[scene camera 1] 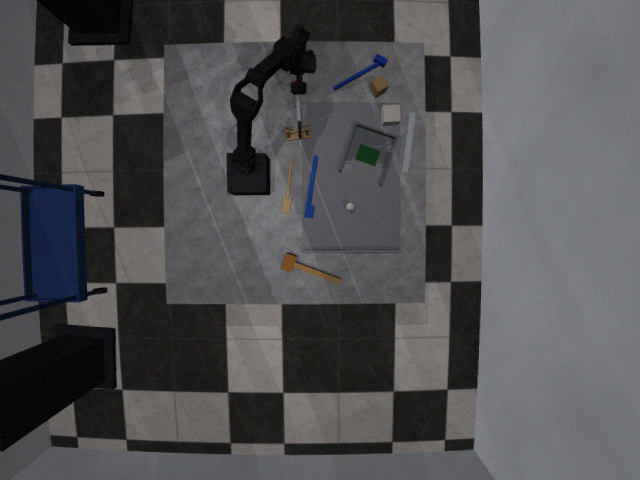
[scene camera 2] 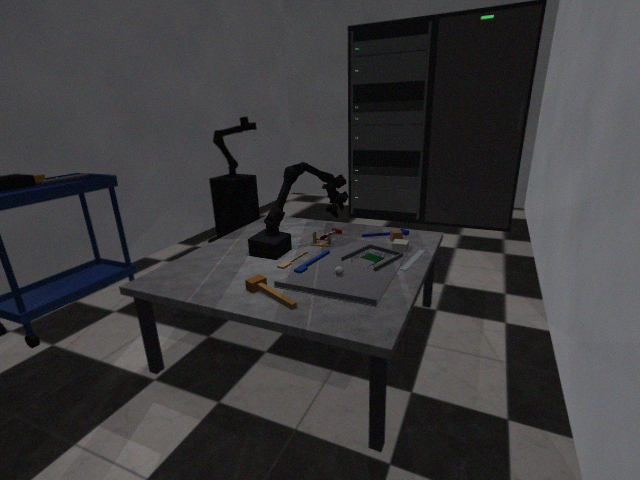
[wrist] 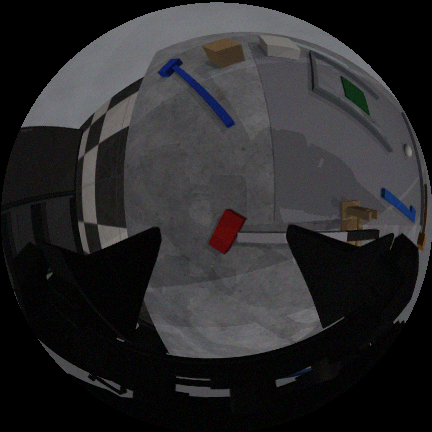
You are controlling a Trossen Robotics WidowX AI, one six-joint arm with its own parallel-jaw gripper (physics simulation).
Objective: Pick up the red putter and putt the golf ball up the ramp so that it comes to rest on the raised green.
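Where they show: gripper, fingertip midpoint: [scene camera 1: 303, 75] [scene camera 2: 340, 214] [wrist: 225, 232]; arm's base, origin of the base link: [scene camera 1: 247, 167] [scene camera 2: 272, 234].
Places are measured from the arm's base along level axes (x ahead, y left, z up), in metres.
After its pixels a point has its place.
Note:
The red putter [scene camera 1: 298, 109] @(x 0.213, y 0.296, z -0.056 m) [scene camera 2: 337, 231] @(x 0.218, y 0.401, z -0.076 m) [wrist: 227, 231] @(x 0.208, y 0.419, z -0.071 m) has a red head, a pale shaft and a black grip. Its grip end rests on a small wooden stand [scene camera 1: 291, 136] @(x 0.181, y 0.180, z -0.090 m) [scene camera 2: 321, 244] @(x 0.216, y 0.180, z -0.089 m) [wrist: 350, 207] @(x 0.260, y 0.215, z -0.077 m). My gripper [scene camera 2: 333, 210] @(x 0.239, y 0.401, z 0.040 m) [wrist: 225, 232] @(x 0.239, y 0.401, z 0.040 m) is open and empty, above the putter's head. In the wrist view the head shows between the fingertips, below them. In the overhead view the arm hides most of the head. The white golf ball [scene camera 1: 350, 206] @(x 0.477, y -0.151, z -0.054 m) [scene camera 2: 339, 270] @(x 0.489, y -0.166, z -0.064 m) [wrist: 408, 150] sits on the grey board [scene camera 1: 351, 235] @(x 0.493, y -0.288, z -0.095 m) [scene camera 2: 330, 286] @(x 0.494, y -0.278, z -0.096 m). The green [scene camera 1: 367, 154] @(x 0.553, y 0.109, z -0.089 m) [scene camera 2: 371, 257] @(x 0.552, y 0.105, z -0.090 m) [wrist: 355, 95] @(x 0.542, y 0.112, z -0.090 m) lies between low grey walls.
A blue mallet [scene camera 1: 356, 76] @(x 0.484, y 0.486, z -0.084 m) [wrist: 202, 94] @(x 0.447, y 0.472, z -0.083 m), a brown block [scene camera 1: 378, 86] @(x 0.583, y 0.415, z -0.039 m) [wrist: 224, 53] @(x 0.559, y 0.426, z -0.055 m) and a white block [scene camera 1: 390, 114] @(x 0.647, y 0.291, z -0.051 m) [wrist: 280, 47] @(x 0.613, y 0.303, z -0.058 m) lie beyond the putter. A blue stick [scene camera 1: 312, 183] @(x 0.293, y -0.045, z -0.081 m), a tan paddle [scene camera 1: 286, 205] @(x 0.171, y -0.155, z -0.089 m), an orange mallet [scene camera 1: 315, 271] @(x 0.325, y -0.467, z -0.066 m) and a pale strip [scene camera 1: 408, 142] @(x 0.754, y 0.181, z -0.096 m) are also on the table.

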